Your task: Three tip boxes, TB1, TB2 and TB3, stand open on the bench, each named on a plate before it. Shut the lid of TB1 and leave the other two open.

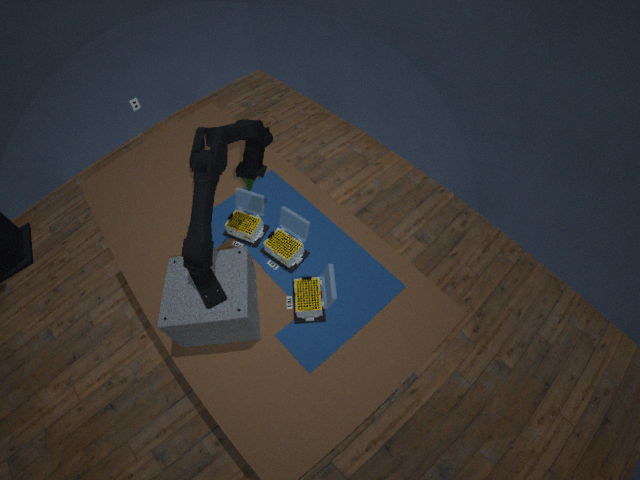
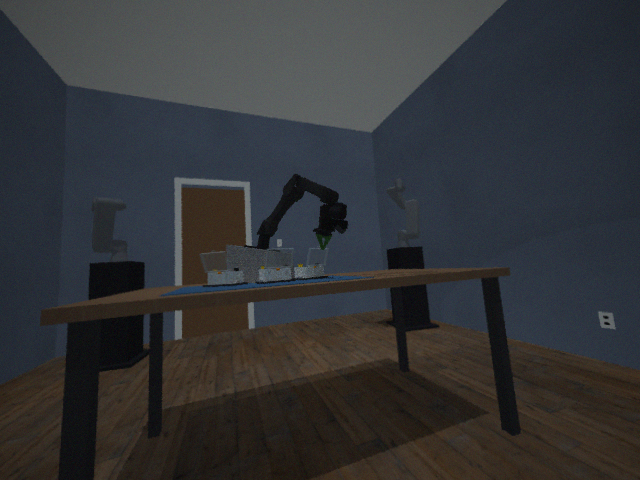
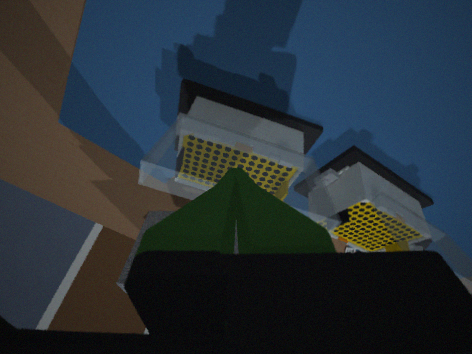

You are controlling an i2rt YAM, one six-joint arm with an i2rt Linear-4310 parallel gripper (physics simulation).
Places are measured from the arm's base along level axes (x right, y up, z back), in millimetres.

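Pixels of known places: gripper, between the fingertips: (image 1: 249,190) (image 2: 322,249) (image 3: 235,177); arm's base, origin of its link: (image 1: 206,282) (image 2: 262,249).
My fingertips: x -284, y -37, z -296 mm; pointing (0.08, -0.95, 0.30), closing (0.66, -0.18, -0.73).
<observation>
For each thing: its middle in the pictures, then the offset to it from my fingertips. "spot": a spot on its surface instead. Level surfaces: height alone.
- raised clear lid, a spot on its surface: (image 1: 250,202) (image 2: 318,258) spot: dz +16, dx +20, dy -41 mm
- nearest tip box, middle of its body: (image 3: 234,163) (image 1: 242,228) (image 2: 307,272) dz +86, dx +64, dy -104 mm
- middle tip box, middle of its body: (image 3: 357,216) (image 1: 281,249) (image 2: 274,274) dz +10, dx +232, dy -104 mm
- third tip box, middle of its body: (image 1: 304,297) (image 2: 227,277) dz +41, dx +438, dy -104 mm
- blue mat, height of its surface: dy -137 mm
- brown bench, height of its surface: dy -140 mm
My gripper (image 1: 250,189) (image 2: 323,248) (image 3: 235,177) is shut and empty, its green fingertips together and pointing down. The tips are close to the top edge of the raised clear lid (image 1: 250,202) (image 2: 317,256) of the nearest tip box (image 1: 245,225) (image 2: 309,271) (image 3: 250,120); contact cannot be told. A middle tip box (image 1: 283,246) (image 2: 275,274) (image 3: 372,190) has its lid (image 1: 294,223) standing open. A third tip box (image 1: 308,295) (image 2: 225,277) also has its lid (image 1: 329,285) up. All hold yellow tip racks. The name plates are too small to read surely.
The boxes stand on dark bases on a blue mat (image 1: 356,289) (image 2: 193,290) (image 3: 380,60). The grey speckled arm base block (image 1: 227,320) stands beside the mat on the brown bench (image 1: 258,413) (image 2: 129,299). The nearest and middle boxes stand close together.
</observation>
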